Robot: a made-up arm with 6 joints. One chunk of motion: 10 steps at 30 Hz.
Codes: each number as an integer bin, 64 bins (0 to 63) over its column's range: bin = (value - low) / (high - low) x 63, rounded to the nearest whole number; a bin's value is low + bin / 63 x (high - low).
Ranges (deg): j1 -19..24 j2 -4..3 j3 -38..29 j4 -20..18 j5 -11..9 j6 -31..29
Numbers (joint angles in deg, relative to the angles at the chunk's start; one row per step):
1: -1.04 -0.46 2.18 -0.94 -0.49 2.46
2: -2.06 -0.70 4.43 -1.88 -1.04 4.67
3: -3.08 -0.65 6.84 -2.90 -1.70 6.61
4: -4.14 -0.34 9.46 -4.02 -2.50 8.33
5: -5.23 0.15 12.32 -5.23 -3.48 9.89
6: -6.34 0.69 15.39 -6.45 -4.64 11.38
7: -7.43 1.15 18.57 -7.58 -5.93 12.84
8: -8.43 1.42 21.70 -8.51 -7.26 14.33
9: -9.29 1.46 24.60 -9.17 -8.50 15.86
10: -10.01 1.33 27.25 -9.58 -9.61 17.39
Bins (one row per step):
1: 26 32 38 32 33 35
2: 25 30 40 30 31 37
3: 23 30 42 28 29 39
4: 22 33 45 26 27 41
5: 20 37 47 24 24 43
6: 19 42 50 22 20 44
7: 17 46 53 21 16 46
8: 15 49 56 19 12 48
9: 14 49 59 18 8 49
10: 13 48 61 17 4 51

